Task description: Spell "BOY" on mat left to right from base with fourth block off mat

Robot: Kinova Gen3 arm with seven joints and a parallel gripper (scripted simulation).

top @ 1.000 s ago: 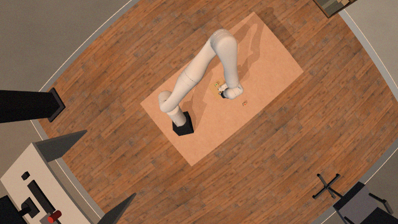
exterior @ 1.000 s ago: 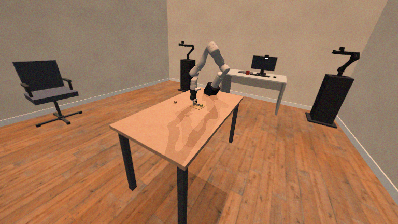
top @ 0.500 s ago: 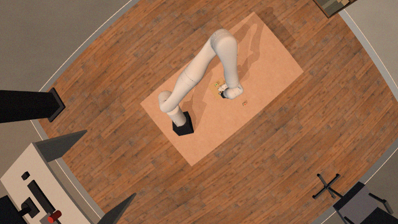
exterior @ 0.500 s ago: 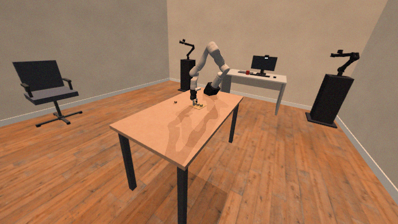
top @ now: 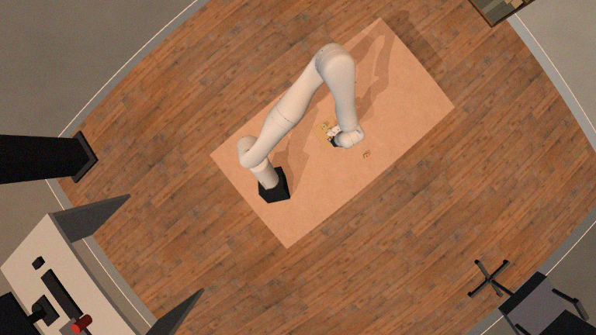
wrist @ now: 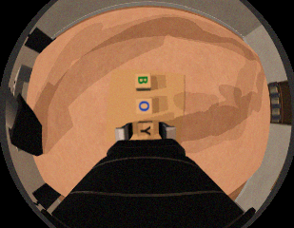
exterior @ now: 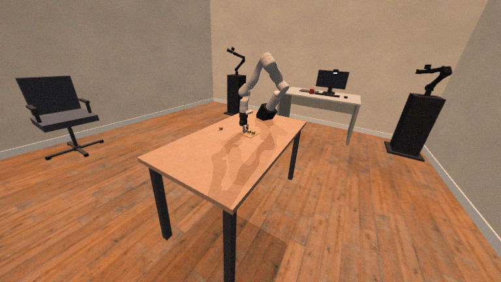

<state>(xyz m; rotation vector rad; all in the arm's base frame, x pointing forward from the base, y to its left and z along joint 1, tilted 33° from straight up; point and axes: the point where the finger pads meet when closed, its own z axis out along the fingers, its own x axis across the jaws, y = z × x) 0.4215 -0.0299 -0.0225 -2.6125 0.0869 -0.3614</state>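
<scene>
Now: hand 4 cm to the right of the mat and 2 cm above it.
</scene>
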